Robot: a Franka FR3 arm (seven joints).
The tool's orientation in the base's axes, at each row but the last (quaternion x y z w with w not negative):
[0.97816, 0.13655, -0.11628, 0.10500]
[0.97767, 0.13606, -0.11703, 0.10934]
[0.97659, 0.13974, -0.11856, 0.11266]
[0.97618, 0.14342, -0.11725, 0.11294]
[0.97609, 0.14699, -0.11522, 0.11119]
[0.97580, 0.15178, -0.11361, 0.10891]
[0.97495, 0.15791, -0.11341, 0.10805]
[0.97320, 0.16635, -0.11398, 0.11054]
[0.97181, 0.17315, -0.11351, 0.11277]
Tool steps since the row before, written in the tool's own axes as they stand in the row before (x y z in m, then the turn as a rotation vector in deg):
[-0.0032, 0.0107, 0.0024, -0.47, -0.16, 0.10]
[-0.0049, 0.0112, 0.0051, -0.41, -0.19, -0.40]
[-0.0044, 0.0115, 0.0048, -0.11, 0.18, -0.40]
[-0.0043, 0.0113, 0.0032, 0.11, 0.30, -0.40]
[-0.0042, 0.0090, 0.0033, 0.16, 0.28, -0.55]
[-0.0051, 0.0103, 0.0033, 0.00, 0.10, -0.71]
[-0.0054, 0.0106, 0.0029, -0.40, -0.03, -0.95]
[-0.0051, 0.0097, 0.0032, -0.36, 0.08, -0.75]
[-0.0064, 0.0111, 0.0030, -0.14, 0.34, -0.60]
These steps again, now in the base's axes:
[-0.0004, -0.0114, 0.0004, -0.51, 0.01, 0.00]
[-0.0023, -0.0129, -0.0015, -0.36, 0.18, 0.45]
[-0.0016, -0.0131, -0.0012, 0.03, -0.09, 0.44]
[-0.0012, -0.0125, 0.0002, 0.27, -0.15, 0.41]
[-0.0017, -0.0103, -0.0004, 0.34, -0.08, 0.53]
[-0.0021, -0.0118, 0.0000, 0.17, 0.08, 0.69]
[-0.0020, -0.0121, 0.0005, -0.20, 0.15, 1.00]
[-0.0019, -0.0113, 0.0000, -0.16, 0.01, 0.82]
[-0.0024, -0.0129, 0.0008, 0.10, -0.20, 0.67]

